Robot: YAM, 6 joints.
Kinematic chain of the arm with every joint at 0, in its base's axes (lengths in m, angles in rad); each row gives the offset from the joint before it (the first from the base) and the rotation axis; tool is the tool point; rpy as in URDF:
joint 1: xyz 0 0 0.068 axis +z
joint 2: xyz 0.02 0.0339 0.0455 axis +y
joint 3: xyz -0.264 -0.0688 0 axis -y
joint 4: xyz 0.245 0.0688 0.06 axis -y
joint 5: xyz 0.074 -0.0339 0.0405 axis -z
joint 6: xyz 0.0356 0 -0.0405 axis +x
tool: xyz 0 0 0 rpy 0 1.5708 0
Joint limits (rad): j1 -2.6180..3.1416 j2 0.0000..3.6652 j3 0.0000..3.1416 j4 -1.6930..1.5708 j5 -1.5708..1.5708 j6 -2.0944..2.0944
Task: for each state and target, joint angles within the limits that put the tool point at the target. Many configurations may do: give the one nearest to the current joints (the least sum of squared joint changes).
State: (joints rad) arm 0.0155 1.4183 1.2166 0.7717 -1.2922 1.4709
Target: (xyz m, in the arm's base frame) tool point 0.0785 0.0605 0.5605
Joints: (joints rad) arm 0.2993 0.9548 1.3681 0.8469 -1.3410 1.4709
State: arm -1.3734 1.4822 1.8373 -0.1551 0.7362 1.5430
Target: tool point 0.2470 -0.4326 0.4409
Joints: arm -1.0125 2.1220 2.2288 0.0550 0.5861 1.5430
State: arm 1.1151 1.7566 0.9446 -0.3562 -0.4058 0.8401
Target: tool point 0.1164 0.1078 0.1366
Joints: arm 0.6738 1.2597 0.5210 -0.8554 -0.3323 0.8401
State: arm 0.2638 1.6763 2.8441 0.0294 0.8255 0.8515
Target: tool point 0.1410 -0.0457 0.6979
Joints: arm -0.1108 1.6014 2.6785 -0.1208 0.9934 0.8515
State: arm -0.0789 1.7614 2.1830 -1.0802 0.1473 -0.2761
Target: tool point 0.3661 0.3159 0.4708
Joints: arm 0.7173 2.1908 2.5988 -0.4980 0.0726 -0.2761
